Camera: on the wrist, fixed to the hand. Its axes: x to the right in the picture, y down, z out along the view.
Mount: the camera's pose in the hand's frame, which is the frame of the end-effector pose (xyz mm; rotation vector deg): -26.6 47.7 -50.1 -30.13 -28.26 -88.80
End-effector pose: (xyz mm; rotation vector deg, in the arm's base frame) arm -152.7 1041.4 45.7 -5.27 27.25 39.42
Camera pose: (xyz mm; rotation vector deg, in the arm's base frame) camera -220.2 1050.8 16.6 -39.14 -18.61 -41.00
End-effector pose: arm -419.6 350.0 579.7 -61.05 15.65 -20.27
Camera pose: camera -455.9 341.6 515.7 -96.57 -59.94 -80.74
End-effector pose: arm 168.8 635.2 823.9 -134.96 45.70 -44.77
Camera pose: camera 101.0 605.7 819.3 146.85 64.21 18.37
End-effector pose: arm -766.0 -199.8 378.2 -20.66 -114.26 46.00
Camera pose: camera -712.6 -158.9 347.0 63.69 -122.08 -38.97
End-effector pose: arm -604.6 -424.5 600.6 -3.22 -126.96 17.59
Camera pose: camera -552.1 -372.2 598.1 84.56 -117.73 -68.22
